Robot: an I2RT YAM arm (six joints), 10 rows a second.
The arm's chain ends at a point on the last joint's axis. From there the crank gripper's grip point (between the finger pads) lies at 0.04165 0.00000 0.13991 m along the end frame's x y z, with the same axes.
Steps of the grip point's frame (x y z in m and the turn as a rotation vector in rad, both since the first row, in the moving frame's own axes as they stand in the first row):
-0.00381, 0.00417, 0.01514, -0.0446, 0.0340, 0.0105
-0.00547, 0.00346, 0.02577, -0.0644, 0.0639, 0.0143
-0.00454, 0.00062, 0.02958, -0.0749, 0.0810, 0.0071
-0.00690, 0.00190, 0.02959, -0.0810, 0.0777, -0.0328
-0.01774, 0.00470, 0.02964, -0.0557, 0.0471, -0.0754
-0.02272, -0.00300, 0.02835, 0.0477, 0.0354, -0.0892
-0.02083, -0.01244, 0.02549, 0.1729, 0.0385, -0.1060
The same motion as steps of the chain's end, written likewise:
-0.00851, -0.00250, 0.01679, -0.0446, 0.0340, 0.0105
-0.01424, -0.00611, 0.02902, -0.0644, 0.0639, 0.0143
-0.01567, -0.01005, 0.03381, -0.0749, 0.0810, 0.0071
-0.01778, -0.00773, 0.03364, -0.0810, 0.0777, -0.0328
-0.02445, 0.00036, 0.03188, -0.0557, 0.0471, -0.0754
-0.02717, 0.00755, 0.03016, 0.0477, 0.0354, -0.0892
-0.02464, 0.01611, 0.02965, 0.1729, 0.0385, -0.1060

